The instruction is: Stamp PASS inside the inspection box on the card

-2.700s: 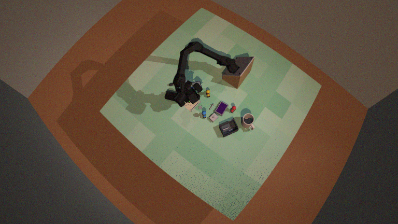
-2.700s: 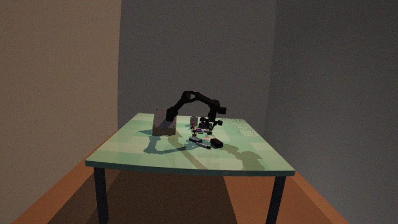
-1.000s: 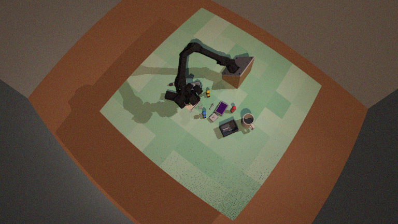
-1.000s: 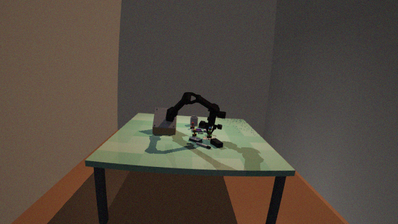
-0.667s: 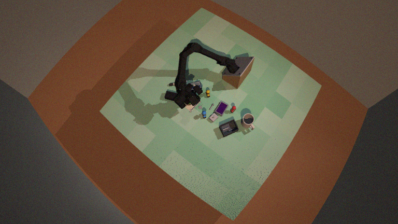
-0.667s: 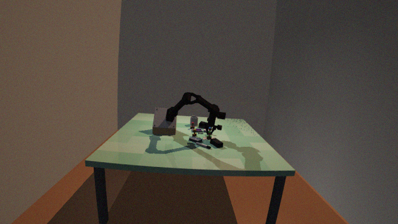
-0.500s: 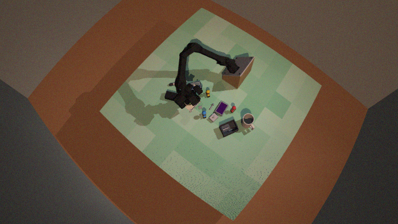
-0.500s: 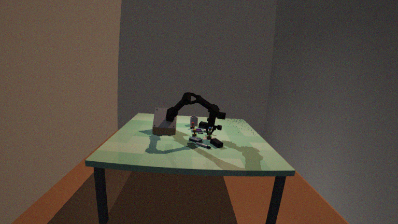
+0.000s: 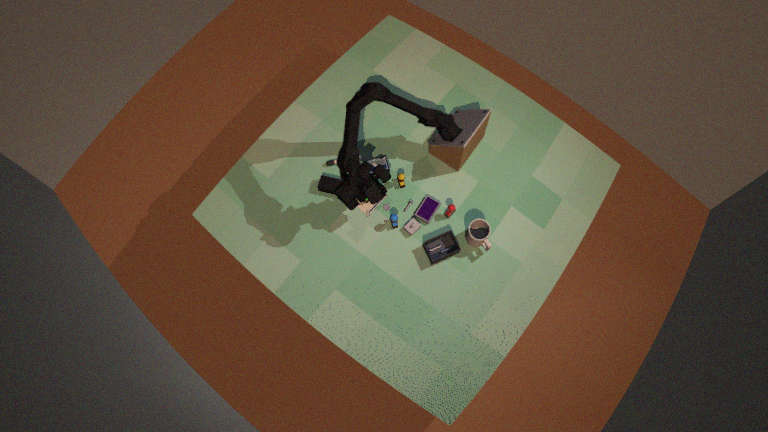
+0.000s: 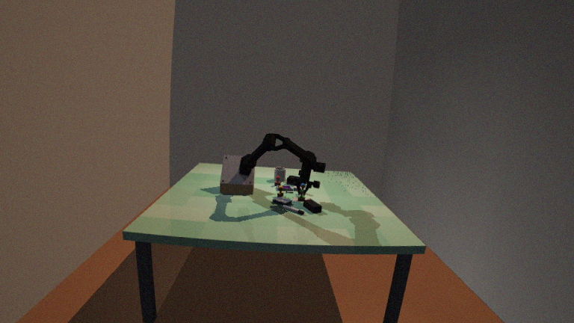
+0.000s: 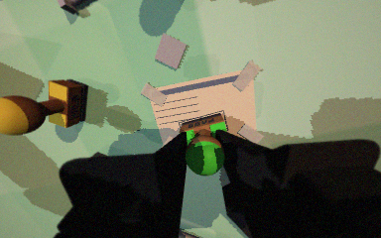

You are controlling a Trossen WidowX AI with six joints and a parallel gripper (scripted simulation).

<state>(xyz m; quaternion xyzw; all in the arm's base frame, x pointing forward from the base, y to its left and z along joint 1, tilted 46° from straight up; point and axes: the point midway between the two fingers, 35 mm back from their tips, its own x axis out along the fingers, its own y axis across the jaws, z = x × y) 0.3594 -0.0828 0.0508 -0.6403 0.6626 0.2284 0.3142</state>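
The green-knobbed stamp lies 1 cm below my gripper tip. The rest, counted from my gripper tip: blue-labelled flat box: 11 cm behind, 7 cm to the right, 2 cm below; blue-knobbed stamp: 1 cm ahead, 13 cm to the left, 1 cm below; beige card: 1 cm to the left, 3 cm below.
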